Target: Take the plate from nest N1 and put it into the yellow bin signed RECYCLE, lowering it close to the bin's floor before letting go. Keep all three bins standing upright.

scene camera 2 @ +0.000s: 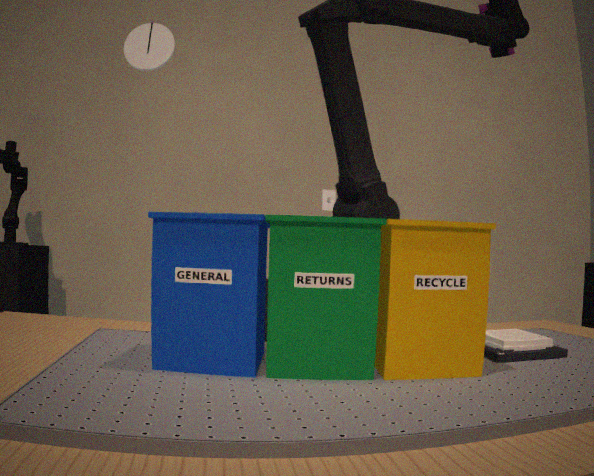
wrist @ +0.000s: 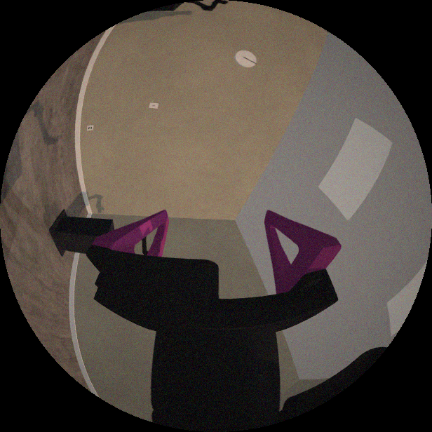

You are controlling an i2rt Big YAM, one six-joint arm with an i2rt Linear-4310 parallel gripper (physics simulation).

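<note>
A pale, low plate lies flat on a dark nest base, to the right of the yellow bin in the scene view; the bin hides its left end. No nest label is readable. The yellow bin signed RECYCLE stands upright at the right of the row; its inside is hidden. The green bin signed RETURNS and the blue bin signed GENERAL stand upright to its left. My gripper is open and empty, with its magenta fingers wide apart. In the scene view it is high up at the top right, far above the plate.
The bins and the nest base stand on a grey perforated board on a wooden table. My arm rises behind the bins and reaches right, above the yellow bin. Another dark arm stands on a pedestal at the far left.
</note>
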